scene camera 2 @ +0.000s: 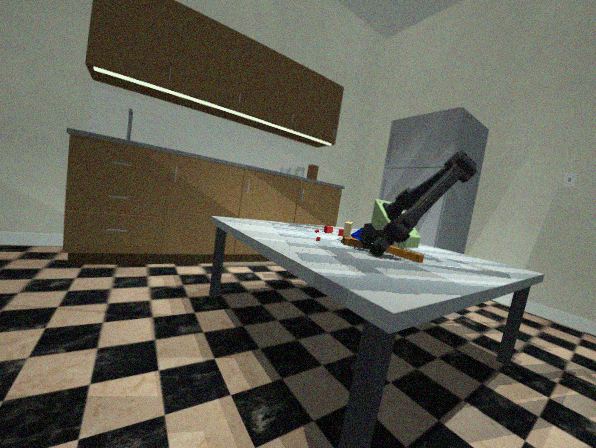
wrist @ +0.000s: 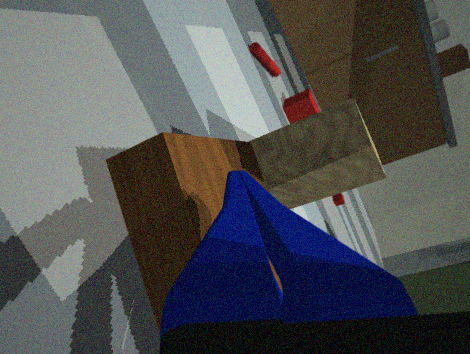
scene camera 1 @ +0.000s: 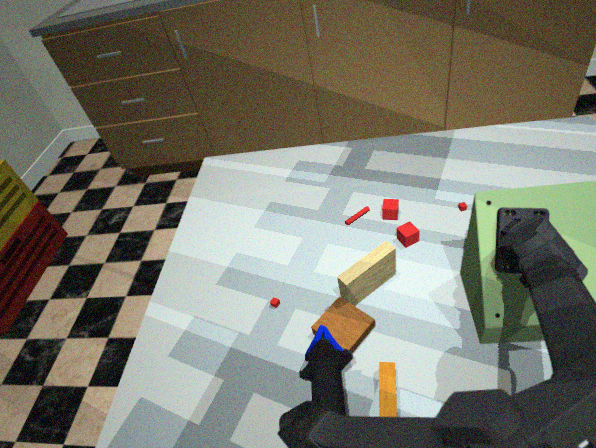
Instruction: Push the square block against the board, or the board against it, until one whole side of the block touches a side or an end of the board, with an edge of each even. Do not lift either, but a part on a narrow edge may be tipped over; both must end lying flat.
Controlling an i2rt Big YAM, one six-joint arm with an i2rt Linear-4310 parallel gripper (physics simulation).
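Places are measured from the arm's base along level axes (x back, y up, z left), in centimetres.
Where they show: gripper, fingertip midpoint: (scene camera 2: 351,235) (wrist: 235,183) (scene camera 1: 322,326); arm's base, link origin: (scene camera 2: 390,213) (scene camera 1: 519,240).
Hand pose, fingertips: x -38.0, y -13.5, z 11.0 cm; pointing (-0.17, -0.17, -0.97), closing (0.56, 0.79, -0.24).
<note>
Things, the pixels of their top centre, and the offset from my fingertips.
- square block, top centre: (wrist: 248,229) (scene camera 1: 342,323) (scene camera 2: 354,238) dz -1.9, dx +3.9, dy -1.7 cm
- pale wooden board, top centre: (wrist: 374,147) (scene camera 1: 366,262) (scene camera 2: 349,222) dz -13.1, dx +9.3, dy +4.9 cm
- orange bar, top centre: (scene camera 1: 388,421) (scene camera 2: 399,248) dz +17.5, dx +13.0, dy -1.7 cm
- red stick, top centre: (wrist: 270,58) (scene camera 1: 357,213) dz -36.6, dx +6.0, dy -3.4 cm
The square block (scene camera 1: 350,320) (scene camera 2: 350,242) (wrist: 192,157) is orange-brown and lies flat. The pale wooden board (scene camera 1: 370,275) (scene camera 2: 348,229) (wrist: 310,145) stands on a narrow edge just beyond it. A corner of the block is close to the board's near end, and they sit at an angle; I cannot tell if they touch. My gripper (scene camera 1: 323,330) (scene camera 2: 354,234) (wrist: 235,183) is shut and empty. Its blue tips are at the block's near left side in scene camera 1, and they hide part of the block in the wrist view. Contact with the block is unclear.
An orange bar (scene camera 1: 388,387) (scene camera 2: 410,255) lies right of the gripper. Two red cubes (scene camera 1: 390,209) (scene camera 1: 408,234) and a red stick (scene camera 1: 357,215) lie beyond the board. Small red cubes (scene camera 1: 275,302) (scene camera 1: 462,206) lie left and far right. The green base (scene camera 1: 472,280) stands right.
</note>
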